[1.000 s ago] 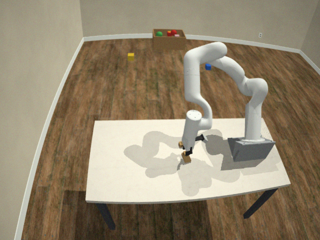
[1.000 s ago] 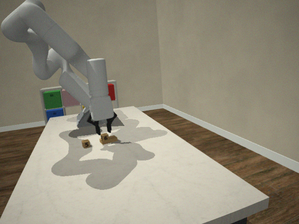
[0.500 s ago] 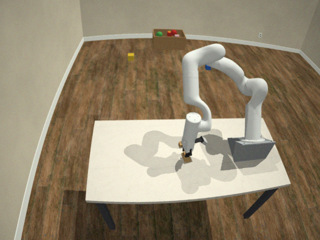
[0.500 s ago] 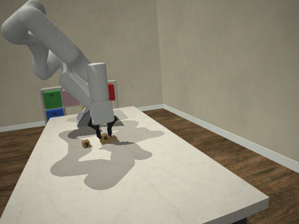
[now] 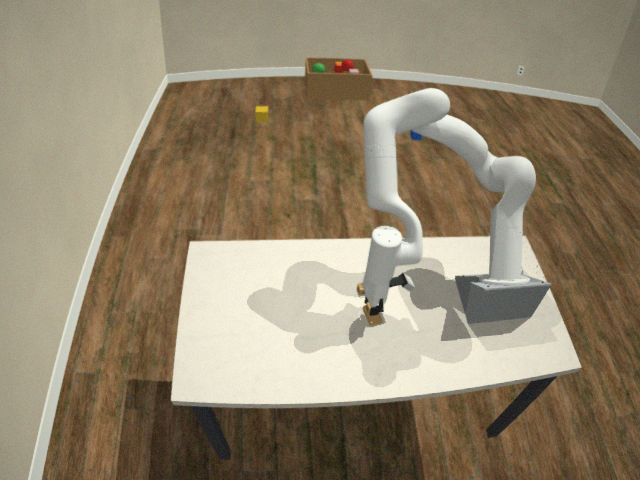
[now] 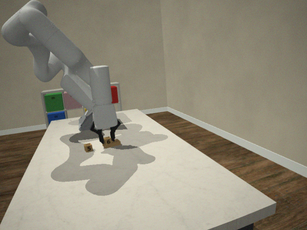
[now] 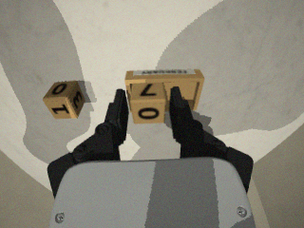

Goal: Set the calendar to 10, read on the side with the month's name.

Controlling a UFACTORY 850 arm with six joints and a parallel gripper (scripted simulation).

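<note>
My hand is 1 cm above the cube. The rest, counted from my hand: wooden tray 3 cm below, 2 cm to the left.
</note>
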